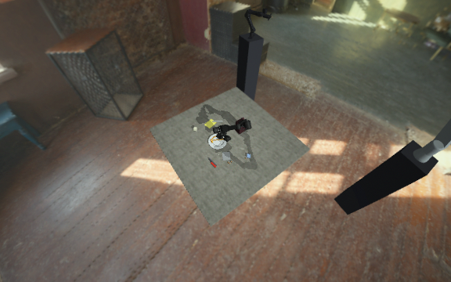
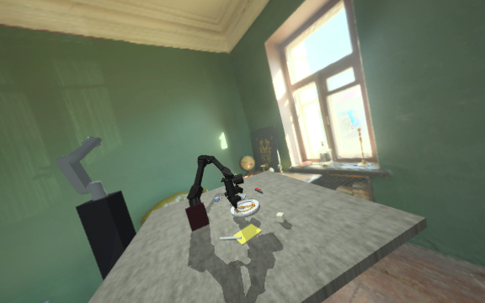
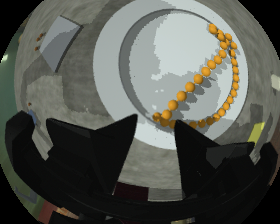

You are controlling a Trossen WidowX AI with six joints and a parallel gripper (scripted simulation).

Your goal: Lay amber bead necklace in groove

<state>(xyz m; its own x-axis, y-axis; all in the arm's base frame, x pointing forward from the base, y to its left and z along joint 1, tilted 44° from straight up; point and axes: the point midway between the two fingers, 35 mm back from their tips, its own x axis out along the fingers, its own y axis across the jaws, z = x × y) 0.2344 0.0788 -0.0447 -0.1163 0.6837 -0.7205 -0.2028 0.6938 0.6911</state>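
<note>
My gripper tip is 60 mm short of the board, 20 mm to the left of it and 20 mm above it. Also, from my gripper tip: grey square 70 mm ahead, 190 mm to the left, 20 mm below; white stick 70 mm behind, 270 mm to the right, 20 mm below; yellow card 10 mm ahead, 280 mm to the right, 20 mm below.
</note>
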